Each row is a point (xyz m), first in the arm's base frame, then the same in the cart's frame.
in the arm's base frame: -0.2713 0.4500 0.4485
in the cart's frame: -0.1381 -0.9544 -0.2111
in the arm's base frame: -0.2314 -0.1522 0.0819
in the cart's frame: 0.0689 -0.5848 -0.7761
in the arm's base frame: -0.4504 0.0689 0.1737
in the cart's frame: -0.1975 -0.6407 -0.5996
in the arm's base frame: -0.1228 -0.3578 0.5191
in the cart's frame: 0.1319 -1.0286 -0.9865
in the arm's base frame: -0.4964 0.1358 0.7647
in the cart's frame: -0.3584 -1.2147 -0.5760
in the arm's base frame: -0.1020 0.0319 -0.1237
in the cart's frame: 0.1992 -0.4118 -0.5615
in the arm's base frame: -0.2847 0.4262 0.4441
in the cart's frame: -0.1462 -0.9469 -0.2365
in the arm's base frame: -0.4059 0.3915 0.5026
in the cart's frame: -0.2681 -0.9811 -0.2939
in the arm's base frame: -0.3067 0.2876 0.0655
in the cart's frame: -0.0766 -0.5671 -0.3543
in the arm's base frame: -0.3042 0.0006 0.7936
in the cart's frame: -0.1540 -1.2748 -0.6794
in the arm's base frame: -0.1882 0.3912 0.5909
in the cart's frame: -0.0727 -1.1080 -0.2638
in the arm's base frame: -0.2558 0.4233 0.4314
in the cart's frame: -0.1154 -0.9397 -0.2339
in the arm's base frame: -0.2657 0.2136 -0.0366
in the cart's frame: -0.0061 -0.4722 -0.4145
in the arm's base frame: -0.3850 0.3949 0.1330
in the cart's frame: -0.1829 -0.6219 -0.2654
